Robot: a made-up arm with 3 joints. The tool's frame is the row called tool.
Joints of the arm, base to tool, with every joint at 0 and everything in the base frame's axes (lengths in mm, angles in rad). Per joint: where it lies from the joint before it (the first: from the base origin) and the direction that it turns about. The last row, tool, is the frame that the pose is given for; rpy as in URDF.
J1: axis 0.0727 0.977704 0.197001 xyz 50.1 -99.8 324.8
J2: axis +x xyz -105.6 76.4 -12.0
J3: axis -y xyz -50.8 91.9 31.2
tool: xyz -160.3 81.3 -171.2 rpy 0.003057 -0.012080 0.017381
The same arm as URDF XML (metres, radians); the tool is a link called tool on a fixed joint. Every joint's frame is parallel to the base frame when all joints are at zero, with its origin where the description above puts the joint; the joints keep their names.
<robot name="arm">
  <link name="base"/>
  <link name="link1"/>
  <link name="link2"/>
  <link name="link3"/>
  <link name="tool"/>
  <joint name="J1" type="continuous">
    <parent link="base"/>
    <child link="link1"/>
    <origin xyz="0.0501 -0.0998 0.3248" rpy="0 0 0"/>
    <axis xyz="0.0727 0.977704 0.197001"/>
  </joint>
  <joint name="J2" type="continuous">
    <parent link="link1"/>
    <child link="link2"/>
    <origin xyz="-0.1056 0.0764 -0.012" rpy="0 0 0"/>
    <axis xyz="1 0 0"/>
  </joint>
  <joint name="J3" type="continuous">
    <parent link="link2"/>
    <child link="link3"/>
    <origin xyz="-0.0508 0.0919 0.0312" rpy="0 0 0"/>
    <axis xyz="0 -1 0"/>
  </joint>
  <joint name="tool_joint" type="fixed">
    <parent link="link3"/>
    <child link="tool"/>
    <origin xyz="-0.1603 0.0813 -0.1712" rpy="0.0031 -0.0121 0.0174"/>
  </joint>
</robot>

